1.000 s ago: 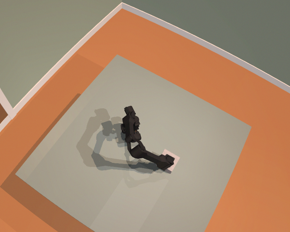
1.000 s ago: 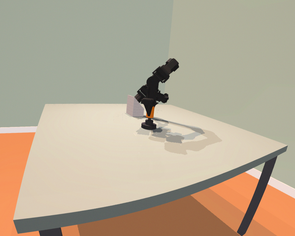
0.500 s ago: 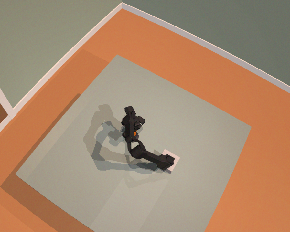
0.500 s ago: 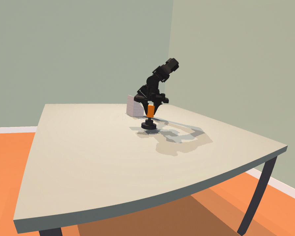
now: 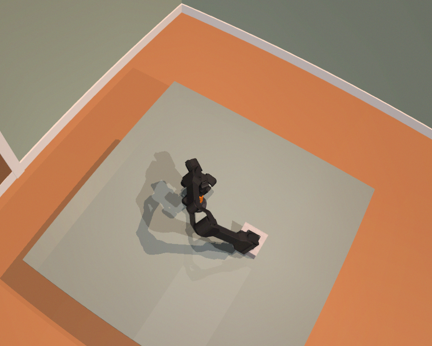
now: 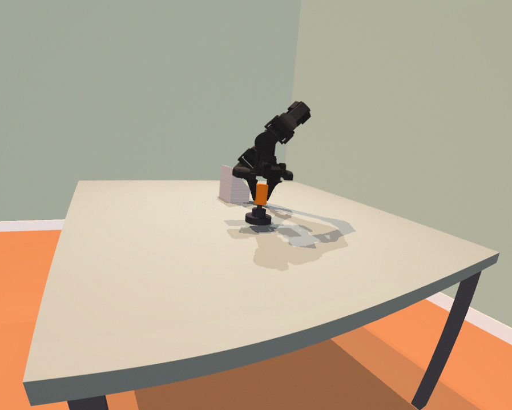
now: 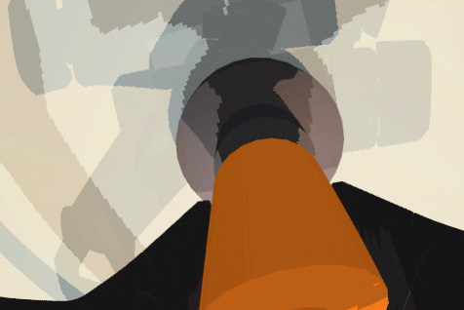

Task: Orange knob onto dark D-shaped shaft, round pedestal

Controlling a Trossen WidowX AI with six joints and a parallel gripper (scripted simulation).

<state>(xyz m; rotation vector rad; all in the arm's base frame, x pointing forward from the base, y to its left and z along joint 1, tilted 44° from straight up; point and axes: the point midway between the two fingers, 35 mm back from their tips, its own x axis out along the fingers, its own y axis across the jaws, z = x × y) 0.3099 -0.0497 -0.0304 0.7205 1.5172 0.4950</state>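
Now: gripper tip 20 mm below the orange knob. Round my gripper tip: dark pedestal: 40 mm below.
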